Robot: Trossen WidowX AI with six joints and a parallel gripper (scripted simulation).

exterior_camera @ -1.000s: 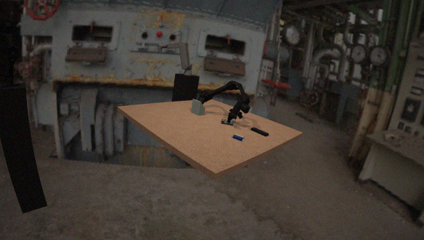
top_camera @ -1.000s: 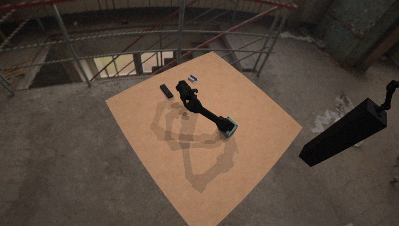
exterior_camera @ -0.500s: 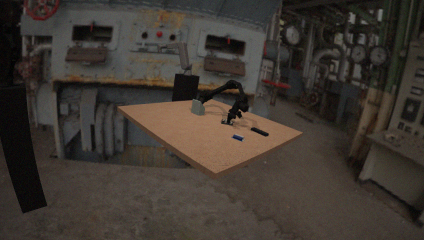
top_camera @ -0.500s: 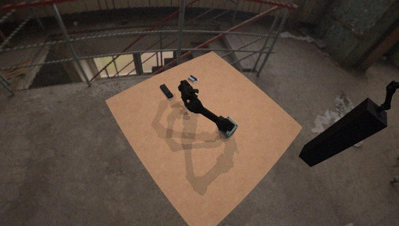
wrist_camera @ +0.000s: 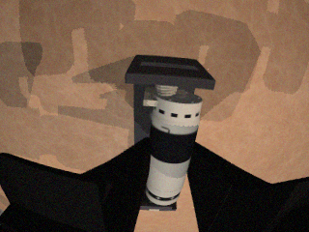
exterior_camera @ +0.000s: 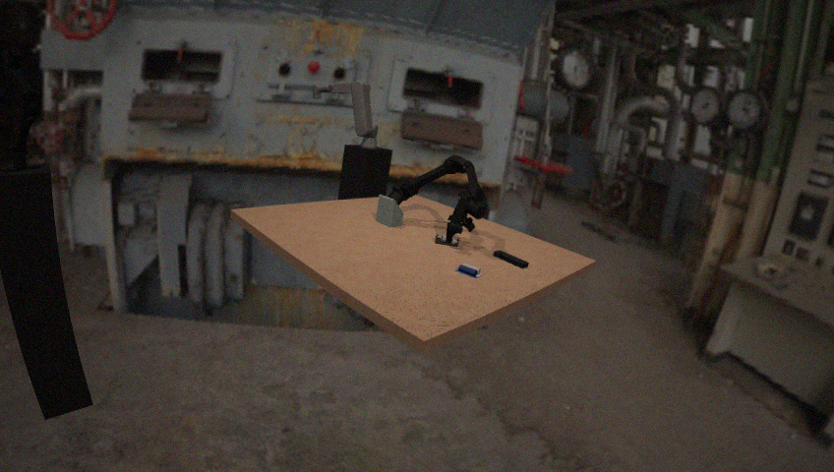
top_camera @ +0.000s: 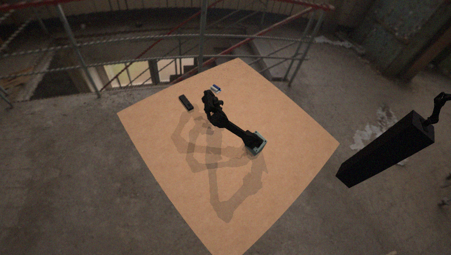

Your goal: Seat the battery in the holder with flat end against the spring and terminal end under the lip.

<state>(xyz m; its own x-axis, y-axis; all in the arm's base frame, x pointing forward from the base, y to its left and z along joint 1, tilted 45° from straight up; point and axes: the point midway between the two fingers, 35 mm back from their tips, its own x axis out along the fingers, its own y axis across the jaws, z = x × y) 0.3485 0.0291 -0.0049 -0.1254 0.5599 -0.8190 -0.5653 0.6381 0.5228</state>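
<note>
My gripper tip is now 1 cm below the battery.
</note>
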